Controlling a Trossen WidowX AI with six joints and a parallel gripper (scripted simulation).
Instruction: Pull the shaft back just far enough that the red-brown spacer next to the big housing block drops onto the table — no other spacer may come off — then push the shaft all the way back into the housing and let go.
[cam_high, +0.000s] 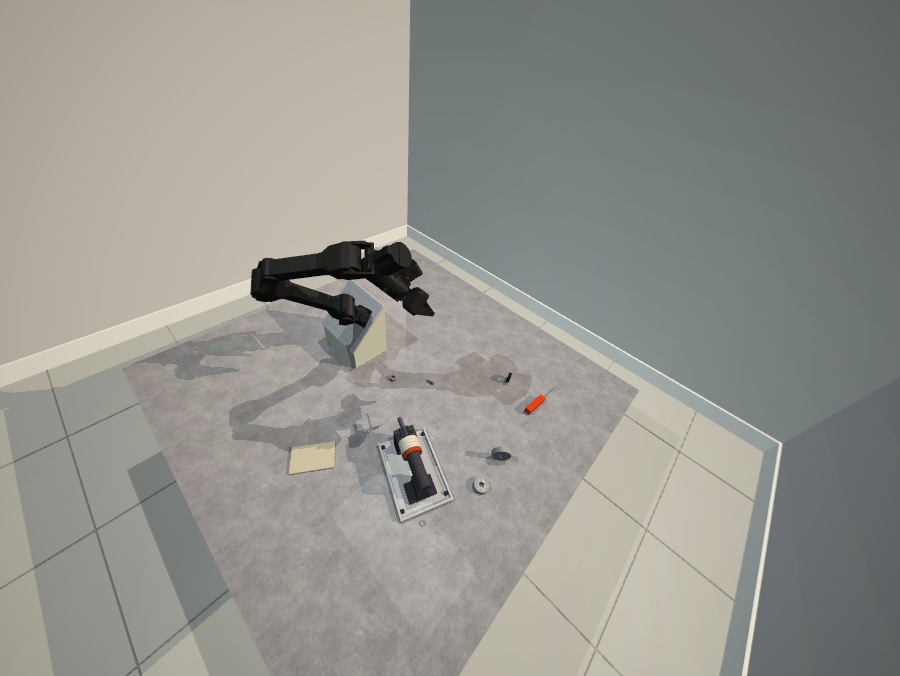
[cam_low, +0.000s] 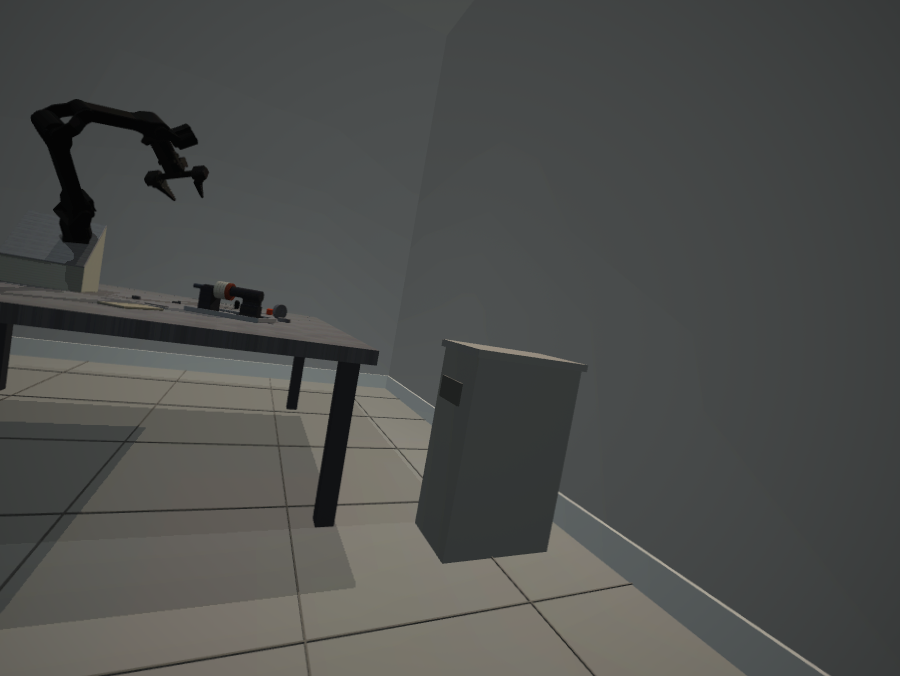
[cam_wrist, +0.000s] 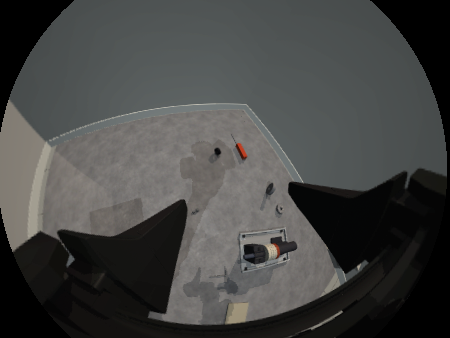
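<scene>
Now: the dark shaft 290 mm below my gripper tip, 210 mm to the right of it and 130 mm ahead of it. Also, from my gripper tip: black piece (350 mm below, 250 mm to the left, 220 mm ahead); then beige card (390 mm to the right, 370 mm below, 70 mm behind); then red-brown spacer (290 mm below, 220 mm to the right, 160 mm ahead).
</scene>
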